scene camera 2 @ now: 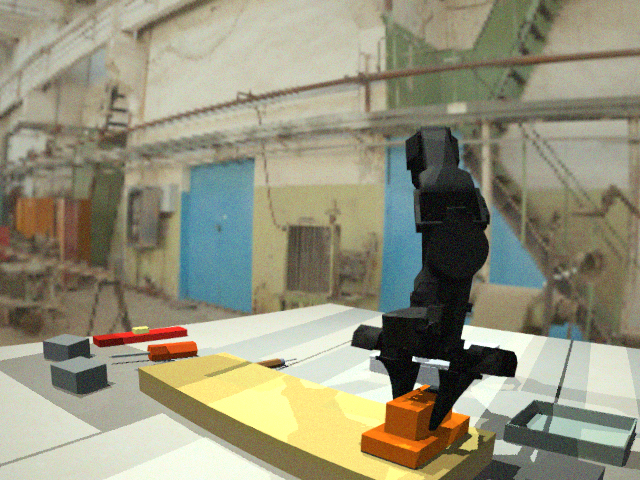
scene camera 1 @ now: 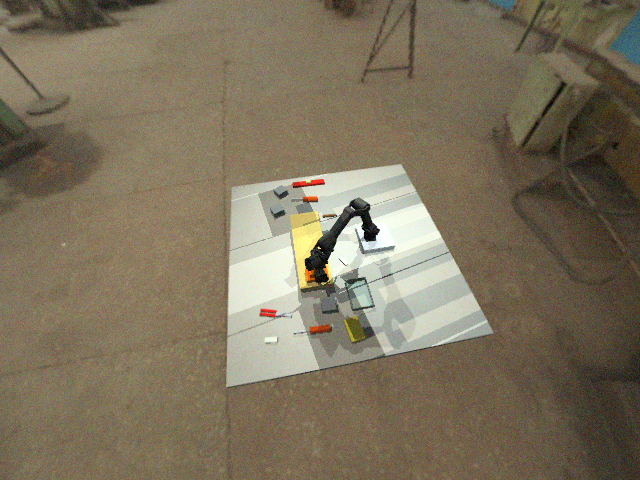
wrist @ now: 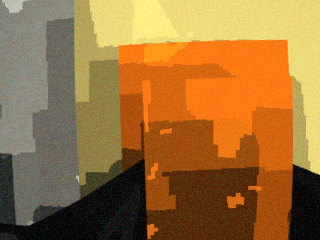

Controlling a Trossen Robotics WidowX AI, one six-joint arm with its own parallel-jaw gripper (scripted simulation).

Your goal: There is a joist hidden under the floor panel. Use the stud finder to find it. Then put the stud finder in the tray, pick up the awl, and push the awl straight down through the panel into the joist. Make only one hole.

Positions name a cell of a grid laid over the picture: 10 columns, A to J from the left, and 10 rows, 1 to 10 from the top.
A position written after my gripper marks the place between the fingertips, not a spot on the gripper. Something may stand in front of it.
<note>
In view: my gripper (scene camera 2: G9), an orange stud finder (wrist: G6), a red level (scene camera 2: C7), an orange-handled screwdriver (scene camera 2: C8), a grey block (scene camera 2: B8) and a grey tray (scene camera 1: F7).
My gripper shows as well in the wrist view (wrist: G7). The wrist view does not show the red level: it is out of frame.
</note>
